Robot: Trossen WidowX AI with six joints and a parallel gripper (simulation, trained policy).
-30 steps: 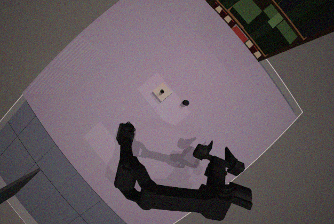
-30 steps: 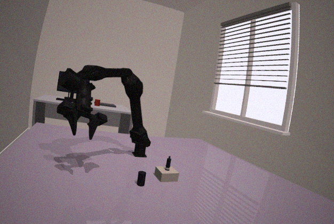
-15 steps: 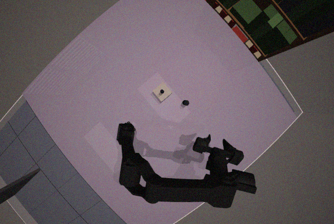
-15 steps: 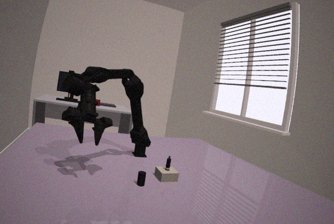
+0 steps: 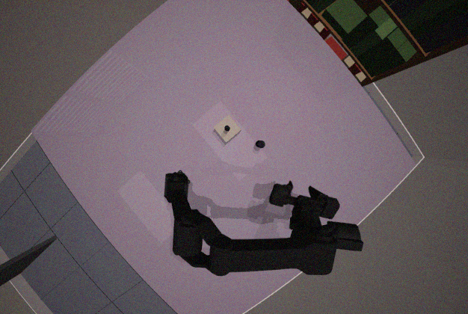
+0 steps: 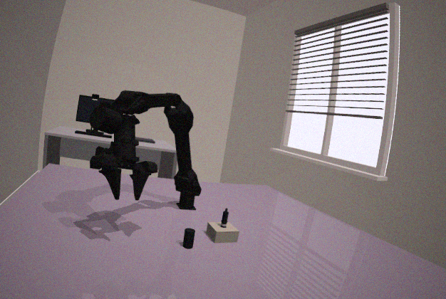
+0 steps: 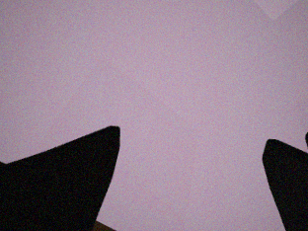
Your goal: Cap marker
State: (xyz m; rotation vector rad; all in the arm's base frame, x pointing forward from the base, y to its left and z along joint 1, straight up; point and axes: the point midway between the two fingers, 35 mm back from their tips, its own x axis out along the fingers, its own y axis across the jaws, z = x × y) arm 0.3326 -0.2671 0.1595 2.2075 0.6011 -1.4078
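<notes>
Right now the black marker cap is 170 mm to the left of my gripper tip, 100 mm below it and 10 mm behind it. Also, from my gripper tip: holder block (300 mm to the left, 110 mm below, 60 mm behind); dark marker (300 mm to the left, 60 mm behind, 50 mm below).
</notes>
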